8 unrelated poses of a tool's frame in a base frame.
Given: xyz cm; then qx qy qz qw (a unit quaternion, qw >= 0).
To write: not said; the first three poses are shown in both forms.
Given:
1: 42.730 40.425 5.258 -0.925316 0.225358 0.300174 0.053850
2: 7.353 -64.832 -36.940 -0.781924 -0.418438 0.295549 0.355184
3: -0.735 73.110 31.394 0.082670 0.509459 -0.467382 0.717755
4: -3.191 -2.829 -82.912 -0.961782 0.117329 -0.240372 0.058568
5: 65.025 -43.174 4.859 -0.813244 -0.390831 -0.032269 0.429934
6: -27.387 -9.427 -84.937 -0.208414 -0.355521 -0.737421 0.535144
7: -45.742 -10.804 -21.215 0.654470 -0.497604 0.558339 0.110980
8: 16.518 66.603 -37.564 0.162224 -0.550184 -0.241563 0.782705
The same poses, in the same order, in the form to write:
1: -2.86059 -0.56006 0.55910 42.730 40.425 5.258
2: -2.64822 -0.86245 -0.75203 7.353 -64.832 -36.940
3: 0.90502 0.71293 -1.51258 -0.735 73.110 31.394
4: -3.07758 0.49623 0.22656 -3.191 -2.829 -82.912
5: -2.28514 -0.28752 -0.76402 65.025 -43.174 4.859
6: -0.84717 -0.07320 -1.91908 -27.387 -9.427 -84.937
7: 2.03606 0.66923 1.72273 -45.742 -10.804 -21.215
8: -0.03467 -1.22157 -0.62298 16.518 66.603 -37.564
